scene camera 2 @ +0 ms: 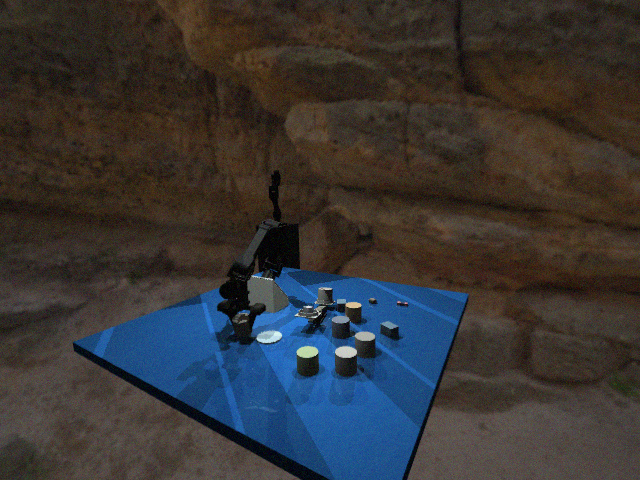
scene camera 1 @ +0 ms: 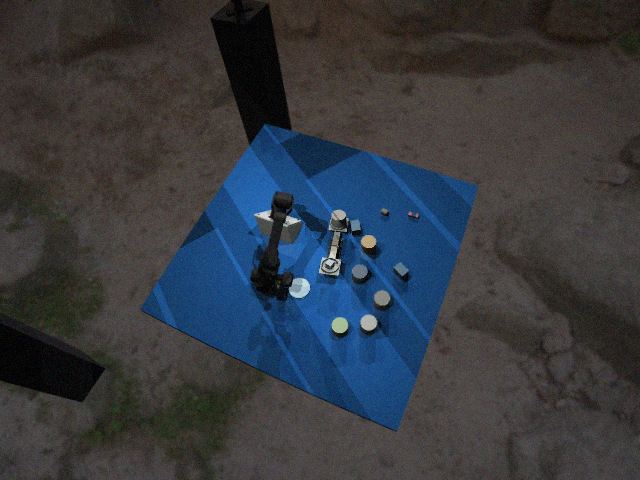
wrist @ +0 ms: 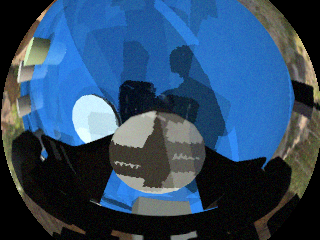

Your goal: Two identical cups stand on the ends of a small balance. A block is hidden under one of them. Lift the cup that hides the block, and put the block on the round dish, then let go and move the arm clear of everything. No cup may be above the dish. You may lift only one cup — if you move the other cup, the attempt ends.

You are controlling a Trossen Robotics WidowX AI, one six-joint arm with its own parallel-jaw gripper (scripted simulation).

My gripper (scene camera 2: pixel 242 327) holds a grey cup (wrist: pixel 157 151). Further things: a round dish (wrist: pixel 93 117).
My gripper is seen too in the wrist view (wrist: pixel 157 137).
